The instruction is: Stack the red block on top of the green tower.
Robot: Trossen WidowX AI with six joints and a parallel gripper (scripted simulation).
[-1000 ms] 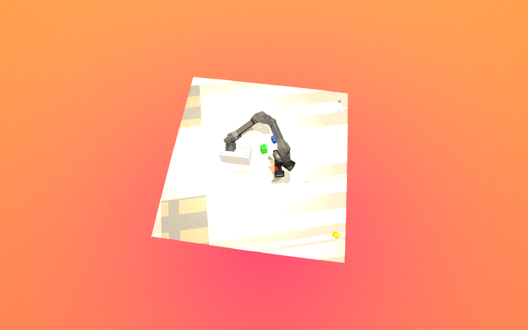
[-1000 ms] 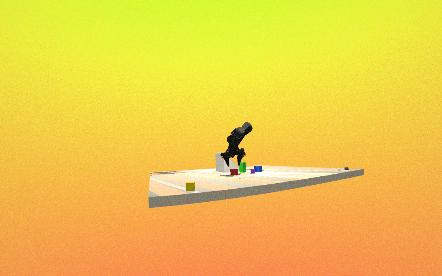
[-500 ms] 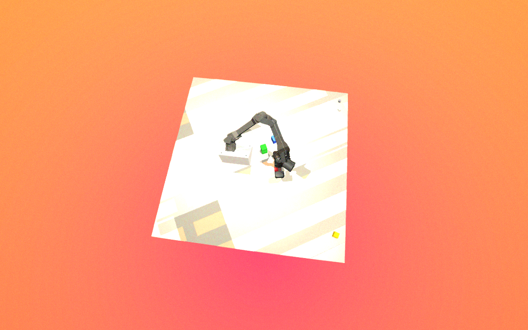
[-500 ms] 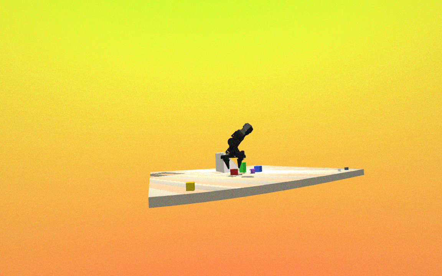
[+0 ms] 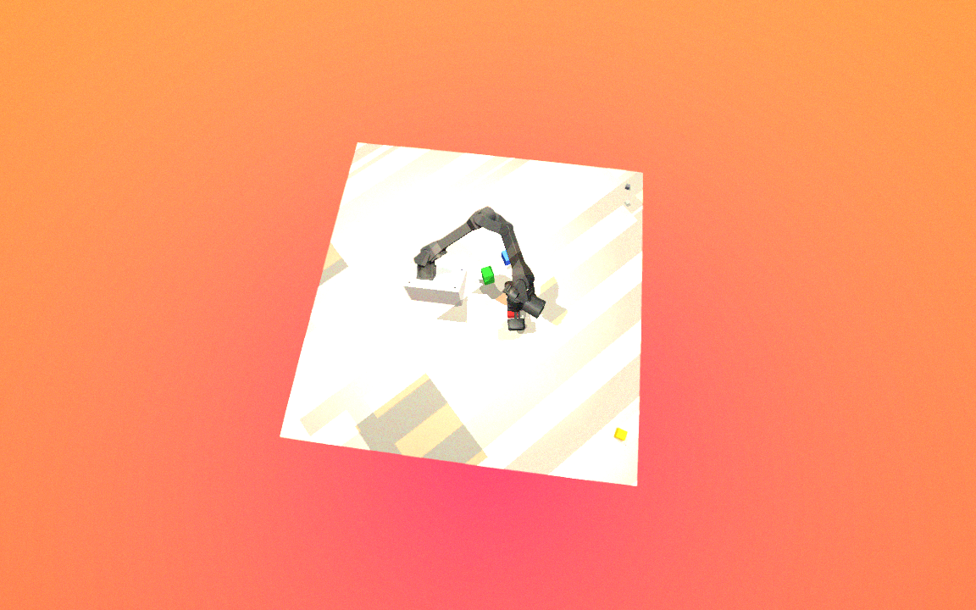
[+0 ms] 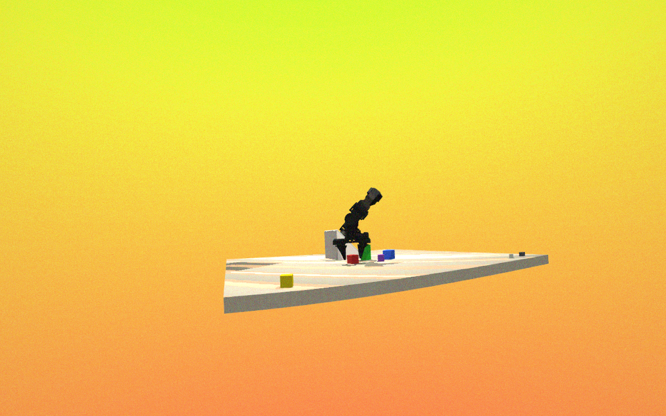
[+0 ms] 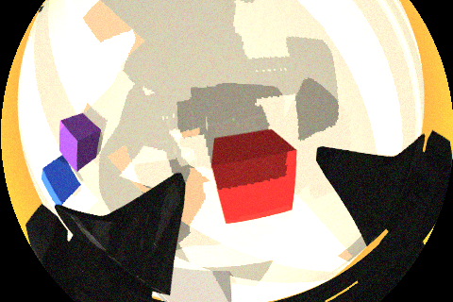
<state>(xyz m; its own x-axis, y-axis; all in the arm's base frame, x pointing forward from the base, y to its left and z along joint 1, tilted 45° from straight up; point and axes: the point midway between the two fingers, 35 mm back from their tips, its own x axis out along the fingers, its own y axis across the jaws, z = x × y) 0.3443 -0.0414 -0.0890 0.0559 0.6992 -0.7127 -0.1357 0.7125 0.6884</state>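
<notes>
My gripper tip is right at the red block. The rest, counted from my gripper tip: blue block: 23 cm to the left, 3 cm behind; then yellow block: 43 cm to the right, 41 cm ahead; then purple block: 15 cm to the left, 2 cm ahead.
</notes>
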